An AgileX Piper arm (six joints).
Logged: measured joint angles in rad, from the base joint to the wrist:
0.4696 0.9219 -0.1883 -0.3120 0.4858 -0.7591
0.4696 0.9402 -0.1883 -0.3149 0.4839 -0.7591
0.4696 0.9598 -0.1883 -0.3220 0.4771 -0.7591
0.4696 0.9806 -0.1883 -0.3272 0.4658 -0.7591
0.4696 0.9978 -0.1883 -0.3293 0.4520 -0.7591
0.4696 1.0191 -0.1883 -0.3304 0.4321 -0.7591
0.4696 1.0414 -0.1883 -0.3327 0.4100 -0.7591
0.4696 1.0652 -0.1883 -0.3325 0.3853 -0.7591
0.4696 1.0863 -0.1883 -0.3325 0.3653 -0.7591
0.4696 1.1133 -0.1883 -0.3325 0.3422 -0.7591
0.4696 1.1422 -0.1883 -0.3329 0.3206 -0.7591
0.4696 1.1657 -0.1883 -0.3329 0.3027 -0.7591
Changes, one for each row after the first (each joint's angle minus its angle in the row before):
0.0000 0.0183 0.0000 -0.0029 -0.0019 0.0000
0.0000 0.0196 0.0000 -0.0071 -0.0068 0.0000
0.0000 0.0208 0.0000 -0.0052 -0.0113 0.0000
0.0000 0.0172 0.0000 -0.0021 -0.0138 0.0000
0.0000 0.0213 0.0000 -0.0011 -0.0199 0.0000
0.0000 0.0223 0.0000 -0.0023 -0.0221 0.0000
0.0000 0.0238 0.0000 0.0002 -0.0247 0.0000
0.0000 0.0211 0.0000 0.0000 -0.0200 0.0000
0.0000 0.0270 0.0000 0.0000 -0.0231 0.0000
0.0000 0.0289 0.0000 -0.0004 -0.0216 0.0000
0.0000 0.0235 0.0000 0.0000 -0.0179 0.0000

